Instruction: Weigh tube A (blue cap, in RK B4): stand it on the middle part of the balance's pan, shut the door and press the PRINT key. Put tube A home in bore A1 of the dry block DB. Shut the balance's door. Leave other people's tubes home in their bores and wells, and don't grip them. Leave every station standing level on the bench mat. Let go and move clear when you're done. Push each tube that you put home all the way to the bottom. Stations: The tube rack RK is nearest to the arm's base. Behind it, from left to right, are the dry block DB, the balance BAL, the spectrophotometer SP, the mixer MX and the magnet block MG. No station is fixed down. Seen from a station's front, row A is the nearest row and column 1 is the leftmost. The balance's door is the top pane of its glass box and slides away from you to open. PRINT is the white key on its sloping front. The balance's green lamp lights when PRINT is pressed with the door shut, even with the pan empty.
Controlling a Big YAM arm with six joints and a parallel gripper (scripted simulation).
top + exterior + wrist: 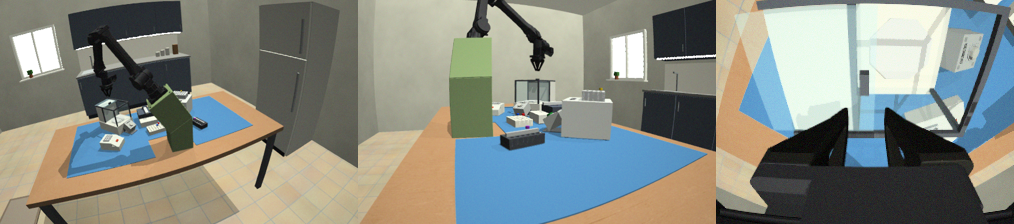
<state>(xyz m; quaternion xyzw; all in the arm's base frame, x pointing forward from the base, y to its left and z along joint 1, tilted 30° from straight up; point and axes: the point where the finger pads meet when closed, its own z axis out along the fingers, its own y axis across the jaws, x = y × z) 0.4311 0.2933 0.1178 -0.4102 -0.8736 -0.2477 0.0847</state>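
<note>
My gripper is now 21 cm past the tube rack RK, 31 cm to the left of it and 26 cm above it. From my hand the other things lie so: dark spectrophotometer: 2 cm behind, 28 cm to the right, 21 cm below; then dry block DB: 28 cm behind, 3 cm to the left, 25 cm below; then white round key: 16 cm behind, 13 cm to the right, 21 cm below.
</note>
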